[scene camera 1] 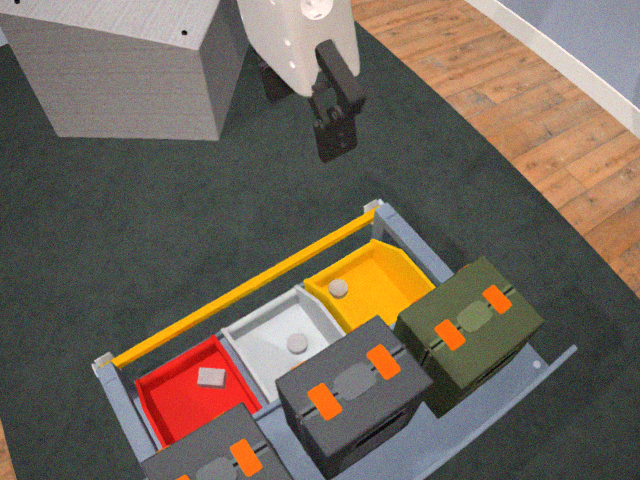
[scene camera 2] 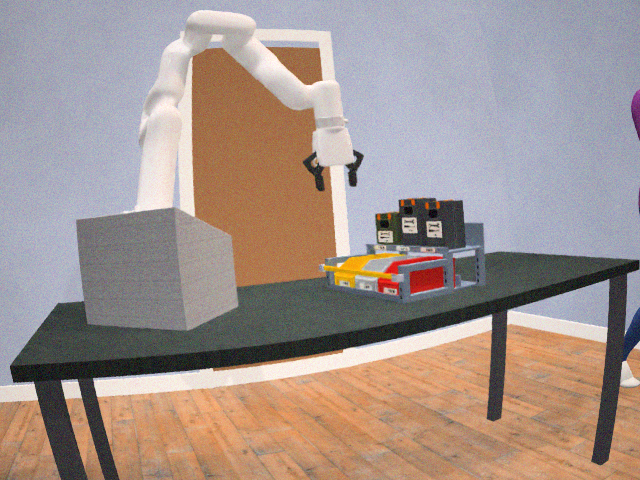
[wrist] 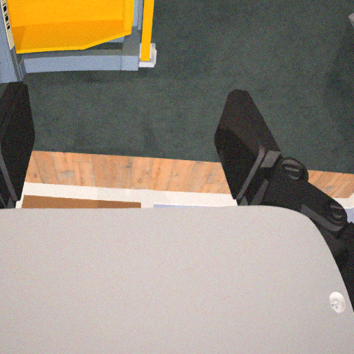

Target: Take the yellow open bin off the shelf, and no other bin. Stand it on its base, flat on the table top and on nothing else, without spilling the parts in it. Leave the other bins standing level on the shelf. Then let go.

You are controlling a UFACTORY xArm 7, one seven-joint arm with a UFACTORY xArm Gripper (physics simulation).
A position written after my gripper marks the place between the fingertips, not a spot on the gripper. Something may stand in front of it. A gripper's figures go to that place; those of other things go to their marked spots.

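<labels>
A yellow open bin point(scene camera 1: 382, 280) is 65 cm from the lens. A red bin point(scene camera 1: 175, 405) is 61 cm from the lens, and a white bin point(scene camera 1: 259, 340) is likewise 61 cm from the lens. I see a yellow bar point(scene camera 1: 198, 316) that is 58 cm from the lens, while my gripper point(scene camera 1: 310, 122) is 44 cm from the lens. The marked spots on the yellow open bin and the yellow bar are 23 cm apart.
</labels>
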